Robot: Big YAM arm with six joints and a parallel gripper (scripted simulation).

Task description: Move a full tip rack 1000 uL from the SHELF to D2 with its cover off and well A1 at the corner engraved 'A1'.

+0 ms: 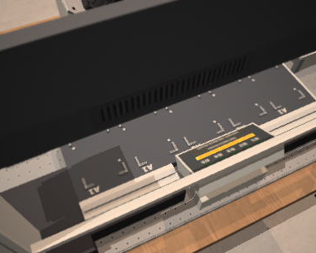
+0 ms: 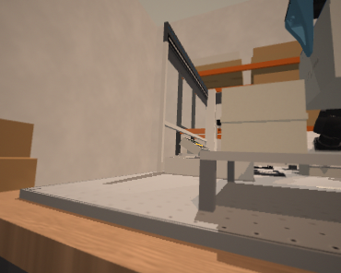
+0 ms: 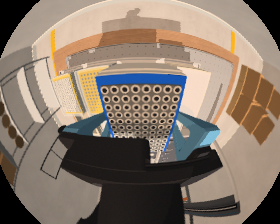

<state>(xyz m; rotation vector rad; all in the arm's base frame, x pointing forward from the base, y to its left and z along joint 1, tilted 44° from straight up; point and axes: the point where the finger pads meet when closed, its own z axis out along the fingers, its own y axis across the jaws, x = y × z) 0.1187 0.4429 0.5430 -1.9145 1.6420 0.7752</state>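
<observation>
Right now my hand is 110 mm short of the beige block, 90 mm above it and 10 mm to the right of it. The rest, counted from my hand: clear rack cover (130 mm below, 120 mm to the right, 120 mm ahead); then blue tip rack (10 mm to the right, 10 mm ahead); then shelf (150 mm below, 70 mm to the right, 50 mm behind).
</observation>
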